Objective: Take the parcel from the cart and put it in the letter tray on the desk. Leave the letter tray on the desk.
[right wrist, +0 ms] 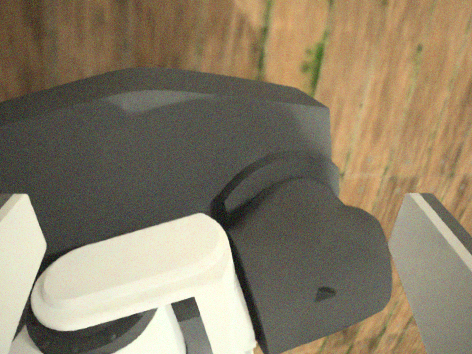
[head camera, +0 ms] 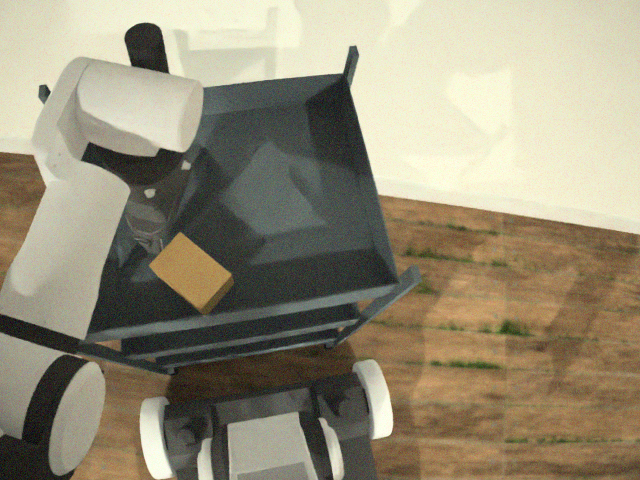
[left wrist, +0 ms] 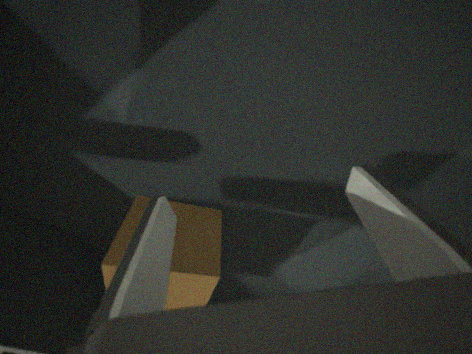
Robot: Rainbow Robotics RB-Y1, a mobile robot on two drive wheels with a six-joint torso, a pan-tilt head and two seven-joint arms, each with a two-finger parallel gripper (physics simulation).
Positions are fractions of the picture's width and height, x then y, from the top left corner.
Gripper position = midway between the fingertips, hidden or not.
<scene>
my right gripper: right wrist 0.46, 0.63; not seen in the head camera view (out of frame)
parcel: head camera 0.30, 0.57; left wrist 0.42, 0.73; not seen in the right wrist view (out of frame)
</scene>
